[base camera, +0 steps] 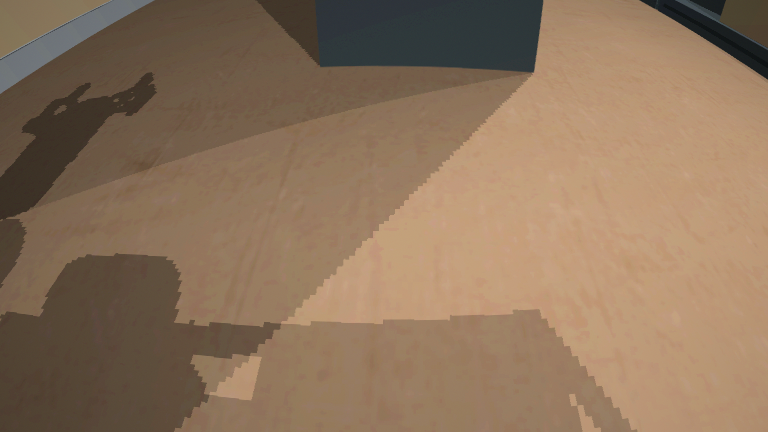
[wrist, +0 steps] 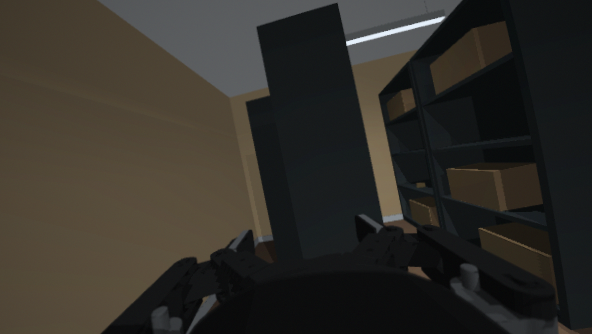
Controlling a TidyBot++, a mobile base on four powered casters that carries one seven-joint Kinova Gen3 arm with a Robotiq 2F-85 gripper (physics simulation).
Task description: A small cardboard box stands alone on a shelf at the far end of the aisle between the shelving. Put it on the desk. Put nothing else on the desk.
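Places are measured from the arm's base along level axes (x ahead, y left, z up), in metres.
Pixels of known places: gripper, fingertip midpoint: [wrist: 305,234].
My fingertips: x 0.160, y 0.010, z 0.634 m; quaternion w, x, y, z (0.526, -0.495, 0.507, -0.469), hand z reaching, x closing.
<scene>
Behind a point stands the place of what it marks.
My gripper [wrist: 305,234] {x 0.160, y 0.010, z 0.634 m} is open and empty in the wrist view, its fingers spread in front of a tall dark panel. A very small brown patch [wrist: 421,184] {x 2.266, y -1.407, z 0.172 m}, perhaps a small cardboard box, shows on a shelf at the far end of the right shelving; it is too small and dark to tell. The desk does not show in either view. In the base camera view the gripper itself is out of sight, though the arm's shadow falls on the floor at the left.
Dark shelving [wrist: 545,210] {x 0.926, y -1.176, z 0.220 m} with larger cardboard boxes [wrist: 475,187] {x 1.361, y -1.235, z 0.277 m} [wrist: 472,59] {x 1.178, y -1.219, z 1.145 m} stands at the right. A tall dark shelf end panel [wrist: 320,135] {x 0.987, y -0.131, z 0.831 m} [base camera: 429,34] {x 0.986, y -0.134, z -0.324 m} stands ahead, another [wrist: 261,130] {x 1.972, y 0.352, z 1.158 m} behind it. A tan wall [wrist: 125,165] {x 1.114, y 1.109, z 0.920 m} runs along the left. The wooden floor [base camera: 617,214] {x 0.497, y -0.325, z -0.397 m} stretches ahead.
</scene>
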